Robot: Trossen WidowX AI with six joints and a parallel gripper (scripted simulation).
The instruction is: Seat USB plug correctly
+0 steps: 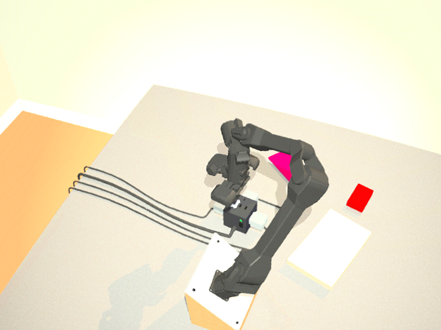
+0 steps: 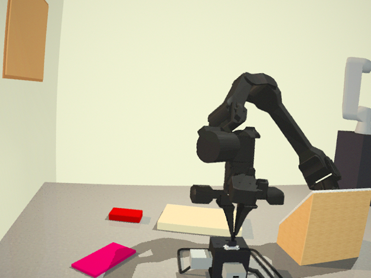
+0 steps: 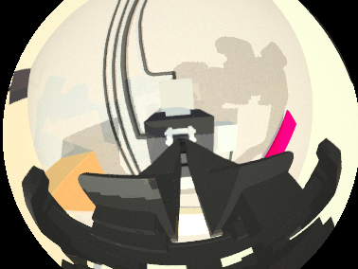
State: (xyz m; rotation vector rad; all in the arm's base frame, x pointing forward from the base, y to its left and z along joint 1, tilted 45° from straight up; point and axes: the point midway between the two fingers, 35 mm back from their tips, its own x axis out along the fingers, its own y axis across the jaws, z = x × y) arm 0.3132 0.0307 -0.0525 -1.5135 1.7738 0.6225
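Right now my gripper tip is 2 cm above the white USB plug. Also, from my gripper tip: cream slab 32 cm to the right, 9 cm below, 4 cm behind; red block 38 cm to the right, 18 cm ahead, 10 cm below; pink card 26 cm ahead, 12 cm to the right, 10 cm below.
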